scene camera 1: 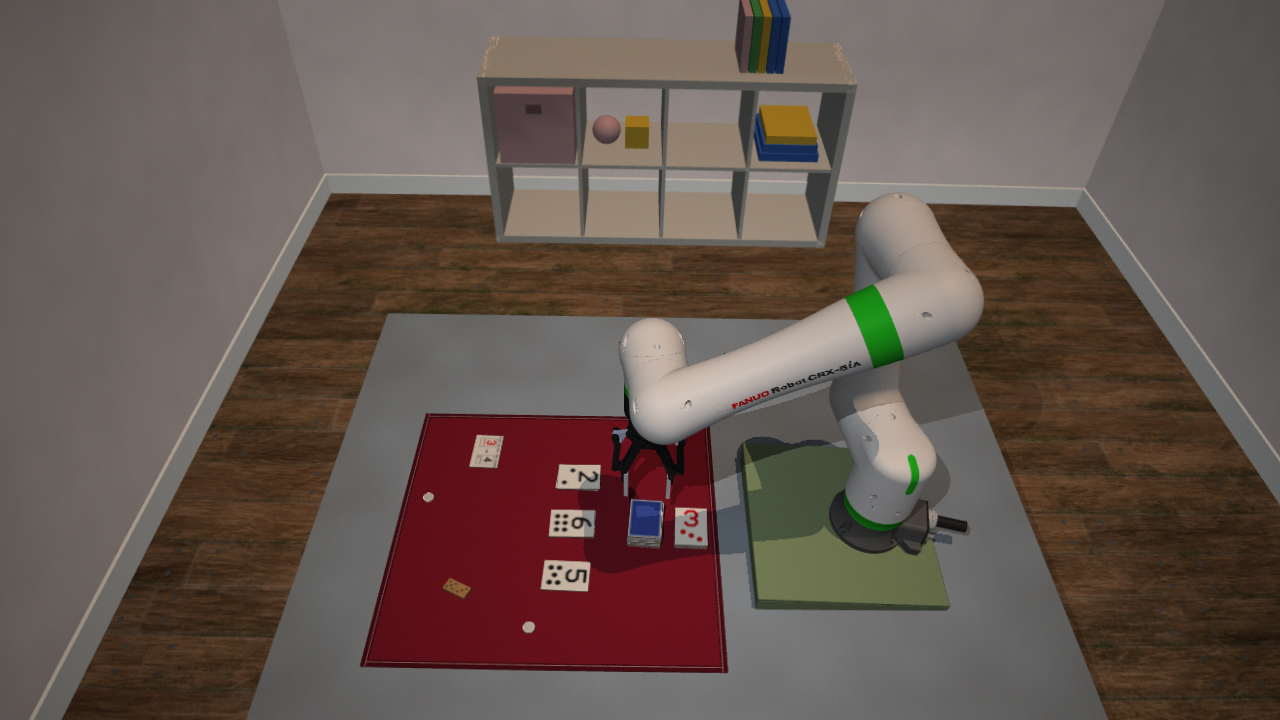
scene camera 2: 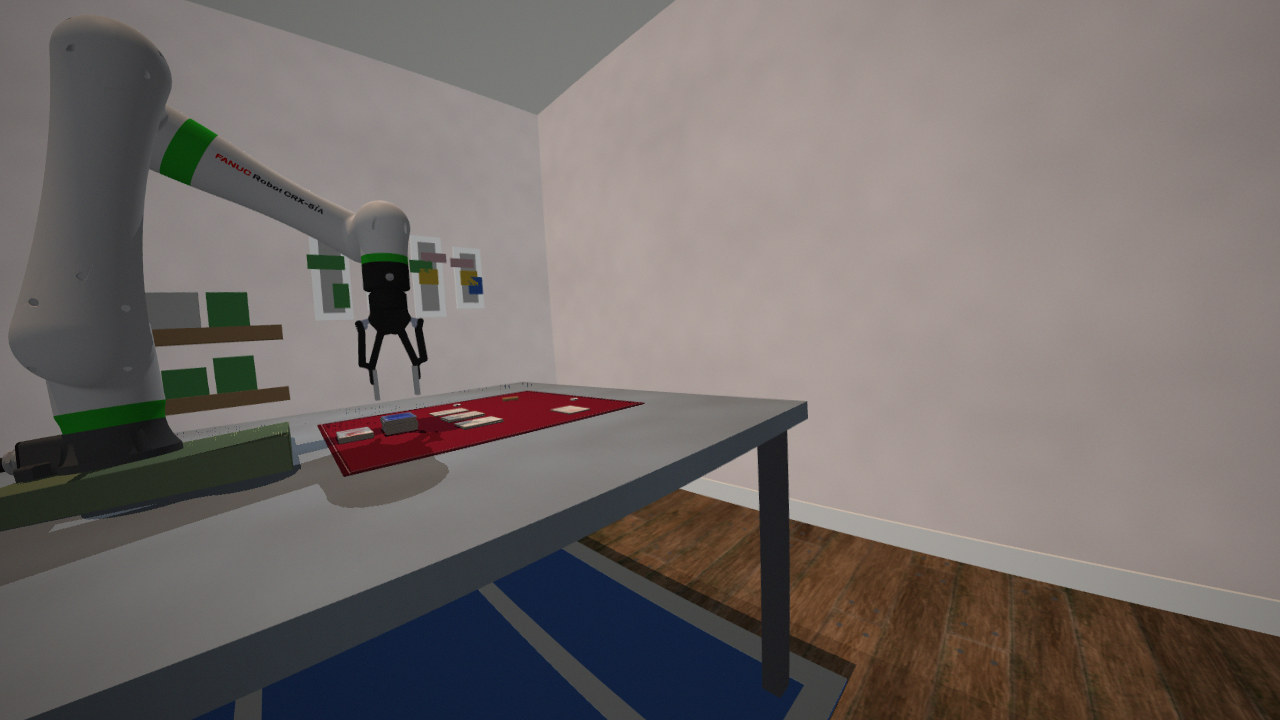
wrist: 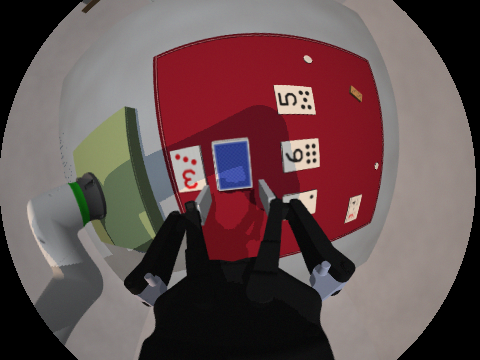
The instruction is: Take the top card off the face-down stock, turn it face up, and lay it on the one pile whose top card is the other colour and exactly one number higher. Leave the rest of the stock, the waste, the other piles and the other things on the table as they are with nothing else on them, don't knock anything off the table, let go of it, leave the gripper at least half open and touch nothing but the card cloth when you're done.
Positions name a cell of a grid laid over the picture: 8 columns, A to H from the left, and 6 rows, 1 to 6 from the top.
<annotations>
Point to a red card cloth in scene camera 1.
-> D5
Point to a red card cloth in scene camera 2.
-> C4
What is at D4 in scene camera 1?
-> My gripper.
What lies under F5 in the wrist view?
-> My gripper.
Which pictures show my gripper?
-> Scene camera 1, scene camera 2 and the wrist view: all of them.
</annotations>
